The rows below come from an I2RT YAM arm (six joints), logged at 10 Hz.
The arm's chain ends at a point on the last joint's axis. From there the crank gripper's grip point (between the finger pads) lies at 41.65 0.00 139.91 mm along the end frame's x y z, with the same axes.
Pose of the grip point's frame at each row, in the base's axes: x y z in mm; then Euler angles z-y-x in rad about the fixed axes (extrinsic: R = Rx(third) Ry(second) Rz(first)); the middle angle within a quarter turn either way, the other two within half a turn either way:
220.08 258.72 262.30 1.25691 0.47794 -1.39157
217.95 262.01 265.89 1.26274 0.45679 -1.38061
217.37 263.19 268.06 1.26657 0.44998 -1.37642
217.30 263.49 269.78 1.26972 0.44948 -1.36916
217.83 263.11 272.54 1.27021 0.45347 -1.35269
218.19 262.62 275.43 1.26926 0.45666 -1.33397
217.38 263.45 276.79 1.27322 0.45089 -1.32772
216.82 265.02 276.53 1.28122 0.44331 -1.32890
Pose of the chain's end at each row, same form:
144.31 135.24 280.19 1.25691 0.47794 -1.39157
144.91 136.68 282.18 1.26274 0.45679 -1.38061
145.28 137.23 283.76 1.26657 0.44998 -1.37642
145.39 137.32 284.59 1.26972 0.44948 -1.36916
145.45 136.99 285.33 1.27021 0.45347 -1.35269
145.39 136.52 285.91 1.26926 0.45666 -1.33397
145.42 136.81 286.41 1.27322 0.45089 -1.32772
146.06 137.70 286.23 1.28122 0.44331 -1.32890

